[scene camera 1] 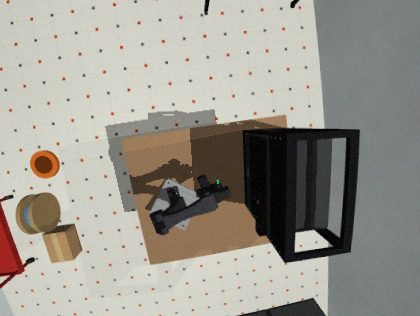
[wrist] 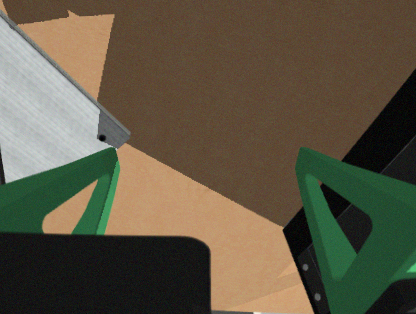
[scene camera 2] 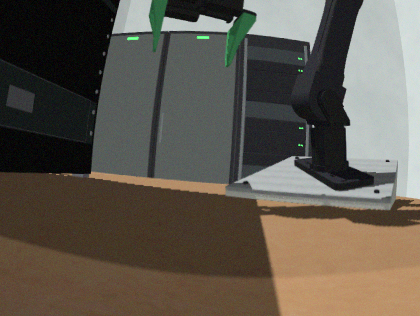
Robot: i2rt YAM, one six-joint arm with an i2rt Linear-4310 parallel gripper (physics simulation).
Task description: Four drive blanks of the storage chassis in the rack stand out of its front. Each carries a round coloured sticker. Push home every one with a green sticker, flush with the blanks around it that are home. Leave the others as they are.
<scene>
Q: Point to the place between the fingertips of my gripper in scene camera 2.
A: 191, 57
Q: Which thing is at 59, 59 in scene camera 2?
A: A black rack.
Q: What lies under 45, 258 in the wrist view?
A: My gripper.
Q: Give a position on a black rack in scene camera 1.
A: At 287, 171
</scene>
